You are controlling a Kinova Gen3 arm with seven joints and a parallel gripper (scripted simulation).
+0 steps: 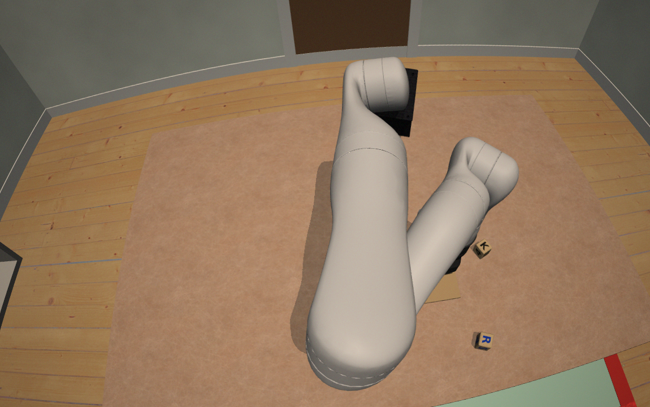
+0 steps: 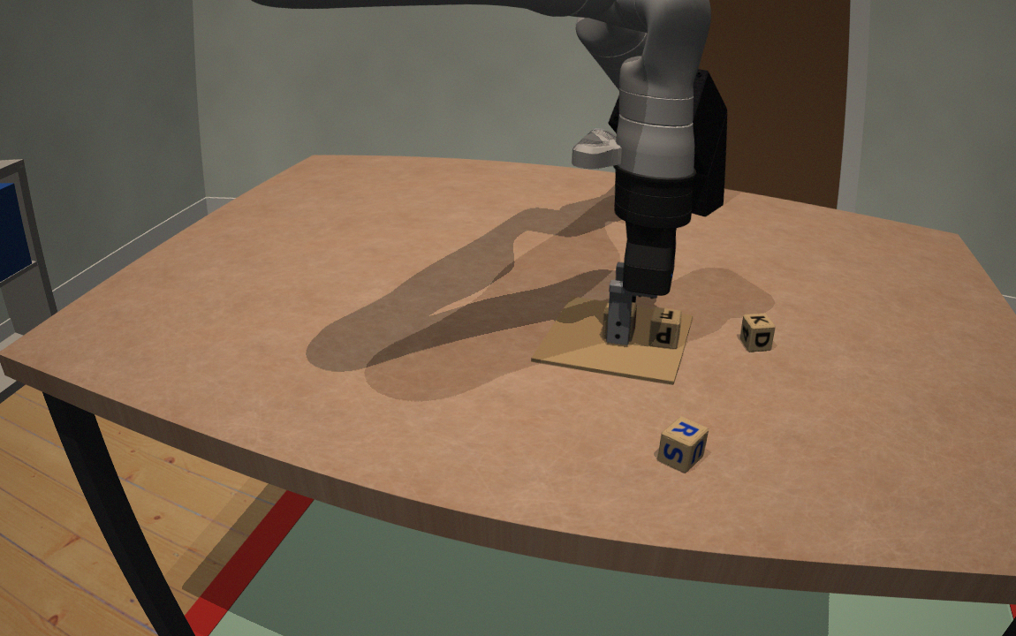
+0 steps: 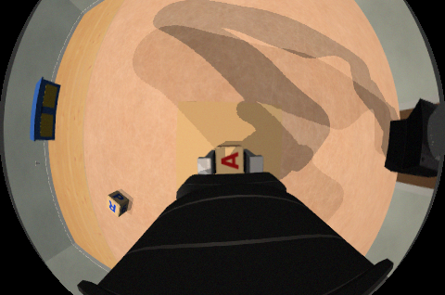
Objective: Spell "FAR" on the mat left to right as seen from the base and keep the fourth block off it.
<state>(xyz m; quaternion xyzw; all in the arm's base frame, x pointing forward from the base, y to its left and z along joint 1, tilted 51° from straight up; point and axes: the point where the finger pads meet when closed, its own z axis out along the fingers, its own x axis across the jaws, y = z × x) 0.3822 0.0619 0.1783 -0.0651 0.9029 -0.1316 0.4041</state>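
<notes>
Now: the tan mat 20 mm below my hand. Round my hand: F block: 50 mm to the left, 10 mm below; then R block: 180 mm ahead, 90 mm to the left, 10 mm below; then K block: 30 mm behind, 150 mm to the left, 10 mm below.
</notes>
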